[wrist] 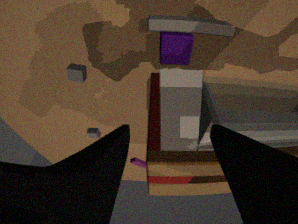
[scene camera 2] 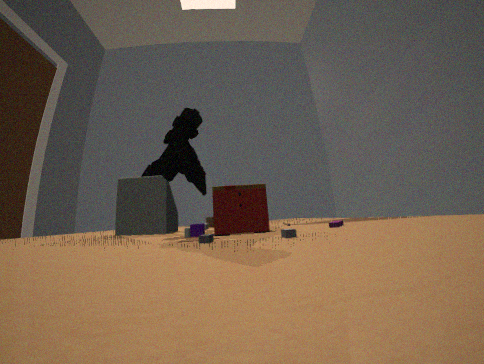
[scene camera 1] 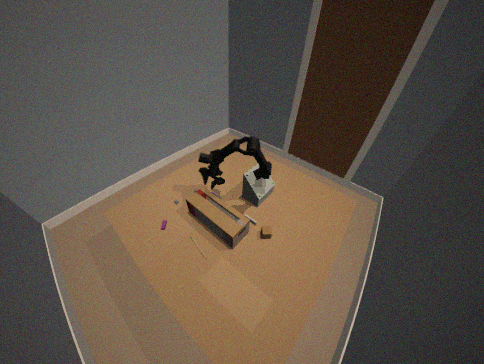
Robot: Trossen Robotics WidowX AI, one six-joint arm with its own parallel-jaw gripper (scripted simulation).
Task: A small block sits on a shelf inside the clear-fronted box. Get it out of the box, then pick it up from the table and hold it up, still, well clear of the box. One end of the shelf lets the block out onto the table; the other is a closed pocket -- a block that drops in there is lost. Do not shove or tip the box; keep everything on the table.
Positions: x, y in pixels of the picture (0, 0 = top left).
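There's a long box that you'd see in scene camera 1 [228, 224], and the box also shows in scene camera 2 [238, 208] and in the wrist view [183, 105].
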